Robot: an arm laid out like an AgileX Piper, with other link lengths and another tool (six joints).
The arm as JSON. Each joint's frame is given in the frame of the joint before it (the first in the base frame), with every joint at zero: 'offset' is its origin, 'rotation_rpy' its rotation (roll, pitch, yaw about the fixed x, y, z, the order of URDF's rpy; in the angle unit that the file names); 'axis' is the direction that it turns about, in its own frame. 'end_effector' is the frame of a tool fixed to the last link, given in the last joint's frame.
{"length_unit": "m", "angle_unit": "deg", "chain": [
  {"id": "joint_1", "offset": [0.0, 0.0, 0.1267], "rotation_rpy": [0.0, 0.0, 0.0], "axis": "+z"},
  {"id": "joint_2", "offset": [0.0, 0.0, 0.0], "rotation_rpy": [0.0, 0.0, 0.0], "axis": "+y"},
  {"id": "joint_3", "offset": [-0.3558, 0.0, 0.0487], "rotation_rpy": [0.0, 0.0, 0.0], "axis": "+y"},
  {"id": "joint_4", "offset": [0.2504, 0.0, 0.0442], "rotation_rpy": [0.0, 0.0, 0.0], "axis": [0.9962, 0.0, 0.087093]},
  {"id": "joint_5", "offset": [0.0, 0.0, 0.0], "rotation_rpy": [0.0, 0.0, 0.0], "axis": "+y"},
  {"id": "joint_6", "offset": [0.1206, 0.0, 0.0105], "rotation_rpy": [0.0, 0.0, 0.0], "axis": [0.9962, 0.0, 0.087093]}
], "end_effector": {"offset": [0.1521, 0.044, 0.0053], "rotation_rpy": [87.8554, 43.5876, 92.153]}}
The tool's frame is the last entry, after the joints.
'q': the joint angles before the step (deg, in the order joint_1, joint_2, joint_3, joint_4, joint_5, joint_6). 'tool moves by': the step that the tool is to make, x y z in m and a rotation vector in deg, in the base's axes. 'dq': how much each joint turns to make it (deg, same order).
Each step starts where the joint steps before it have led.
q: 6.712 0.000 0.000 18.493 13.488 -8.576
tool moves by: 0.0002 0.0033 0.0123 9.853 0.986 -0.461
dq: -0.010 -0.024 -0.008 4.801 -0.599 5.158
